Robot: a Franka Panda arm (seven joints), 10 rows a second.
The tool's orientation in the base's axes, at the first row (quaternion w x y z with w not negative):
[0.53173, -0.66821, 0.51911, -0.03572]
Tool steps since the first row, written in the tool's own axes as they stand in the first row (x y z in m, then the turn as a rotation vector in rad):
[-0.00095, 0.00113, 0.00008, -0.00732, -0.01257, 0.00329]
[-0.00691, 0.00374, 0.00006, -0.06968, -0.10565, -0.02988]
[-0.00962, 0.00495, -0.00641, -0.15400, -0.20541, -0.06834]
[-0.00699, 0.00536, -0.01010, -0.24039, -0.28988, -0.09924]
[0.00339, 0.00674, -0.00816, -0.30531, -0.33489, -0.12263]
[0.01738, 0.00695, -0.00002, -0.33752, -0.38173, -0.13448]
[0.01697, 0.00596, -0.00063, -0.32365, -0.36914, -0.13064]
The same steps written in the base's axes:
[-0.00113, 0.00087, -0.00040, 0.00686, 0.00626, 0.01167]
[-0.00558, 0.00549, 0.00066, 0.01941, 0.01983, 0.12704]
[-0.01150, 0.00324, 0.00392, 0.02310, 0.04521, 0.26077]
[-0.01278, -0.00113, 0.00388, 0.02035, 0.07879, 0.38085]
[-0.00776, -0.00727, -0.00322, 0.00607, 0.10584, 0.45735]
[0.00340, -0.01201, -0.01395, 0.01491, 0.11654, 0.51373]
[0.00349, -0.01222, -0.01274, 0.01532, 0.11029, 0.49566]

